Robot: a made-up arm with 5 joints.
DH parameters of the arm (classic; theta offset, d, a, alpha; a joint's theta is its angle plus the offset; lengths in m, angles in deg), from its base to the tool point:
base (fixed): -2.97 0 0.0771 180
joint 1: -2.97 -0.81 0.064 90
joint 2: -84.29 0 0.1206 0
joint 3: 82.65 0 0.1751 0
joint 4: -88.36 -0.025 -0.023 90
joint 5: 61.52 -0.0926 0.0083 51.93
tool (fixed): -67.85 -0.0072 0 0
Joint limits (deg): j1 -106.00..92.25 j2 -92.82..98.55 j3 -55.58..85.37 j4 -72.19..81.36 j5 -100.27..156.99
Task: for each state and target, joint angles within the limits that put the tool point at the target. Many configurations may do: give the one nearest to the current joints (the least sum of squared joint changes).
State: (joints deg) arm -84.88 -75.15 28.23 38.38 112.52
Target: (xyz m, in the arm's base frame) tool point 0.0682 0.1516 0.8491
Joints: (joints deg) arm -104.09 -77.53 48.63 69.49 109.71
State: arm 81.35 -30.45 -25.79 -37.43 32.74
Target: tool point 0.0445 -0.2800 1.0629
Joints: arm 92.25 -18.98 -4.76 -30.97 64.59
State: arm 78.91 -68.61 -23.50 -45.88 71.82
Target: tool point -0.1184 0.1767 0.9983
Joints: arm 47.74 -86.70 -42.47 -48.44 73.16
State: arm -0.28 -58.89 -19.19 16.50 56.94
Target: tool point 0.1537 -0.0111 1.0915
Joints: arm -9.96 -68.53 -9.65 28.04 56.02
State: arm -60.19 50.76 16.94 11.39 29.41
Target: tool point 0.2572 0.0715 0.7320
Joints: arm -27.78 9.83 27.70 61.09 33.24
